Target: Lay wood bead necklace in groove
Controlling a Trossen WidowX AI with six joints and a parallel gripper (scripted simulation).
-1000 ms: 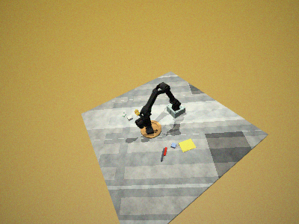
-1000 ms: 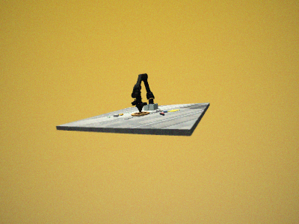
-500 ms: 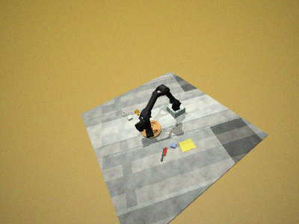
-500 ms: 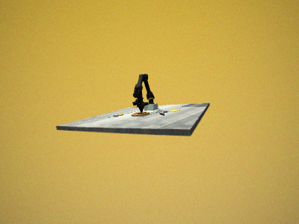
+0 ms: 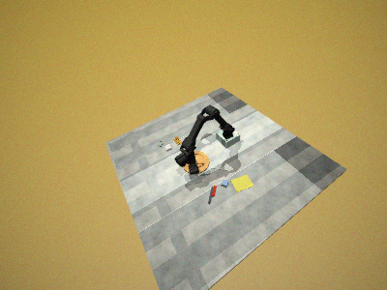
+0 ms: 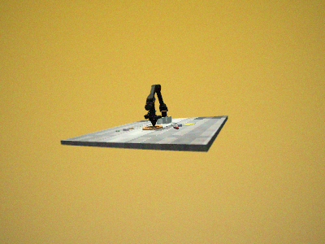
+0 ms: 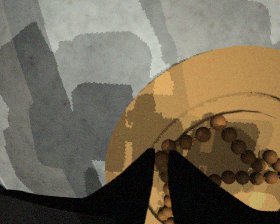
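Right now my gripper tip is 4 cm past the round bead board, 5 cm to the left of it and 2 cm above it. The rest, counted from my gripper tip: thin grey stick 16 cm behind, 7 cm to the left, 2 cm below; then red-handled tool 4 cm behind, 22 cm to the left, 2 cm below; then small blue block 14 cm behind, 20 cm to the left, 2 cm below.
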